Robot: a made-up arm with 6 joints.
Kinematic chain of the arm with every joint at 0, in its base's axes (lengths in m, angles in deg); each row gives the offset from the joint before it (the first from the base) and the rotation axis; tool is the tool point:
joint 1: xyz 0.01 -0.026 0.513 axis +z
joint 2: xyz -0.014 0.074 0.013 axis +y
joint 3: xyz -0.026 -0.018 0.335 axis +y
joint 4: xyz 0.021 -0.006 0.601 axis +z
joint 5: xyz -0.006 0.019 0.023 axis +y
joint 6: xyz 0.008 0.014 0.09 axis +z
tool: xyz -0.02 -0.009 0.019
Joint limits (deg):
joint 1: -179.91..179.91
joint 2: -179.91..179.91
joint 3: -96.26..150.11
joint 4: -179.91..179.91
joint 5: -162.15..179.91
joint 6: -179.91..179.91
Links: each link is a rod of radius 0.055 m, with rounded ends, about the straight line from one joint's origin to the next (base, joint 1, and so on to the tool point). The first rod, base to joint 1, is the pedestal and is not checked.
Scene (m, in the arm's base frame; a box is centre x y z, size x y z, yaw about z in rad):
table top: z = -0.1
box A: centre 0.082 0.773 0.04 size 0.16 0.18 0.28 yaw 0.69
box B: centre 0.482 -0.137 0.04 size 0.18 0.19 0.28 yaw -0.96
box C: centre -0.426 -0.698 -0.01 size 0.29 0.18 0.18 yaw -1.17
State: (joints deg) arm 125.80 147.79 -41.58 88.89 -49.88 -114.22
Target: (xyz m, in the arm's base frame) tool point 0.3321 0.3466 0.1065
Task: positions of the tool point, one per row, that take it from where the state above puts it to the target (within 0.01 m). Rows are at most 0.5 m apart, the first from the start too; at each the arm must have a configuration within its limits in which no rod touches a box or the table.
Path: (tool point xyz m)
1: -0.2942 0.8346 0.5220
2: -0.0542 0.7374 0.8916
3: 0.1106 0.4553 1.1320
4: 0.1258 0.1064 1.2116
5: 0.1845 0.2783 1.2322
6: 0.2516 0.4425 1.1966
7: 0.3210 0.5834 1.1087
8: 0.3848 0.6874 0.9775
9: 0.4358 0.7453 0.8158
10: 0.4671 0.7524 0.6392
11: 0.4736 0.7089 0.4645
12: 0.4527 0.6200 0.3082
13: 0.4044 0.4951 0.1850
14: 0.3321 0.3466 0.1065

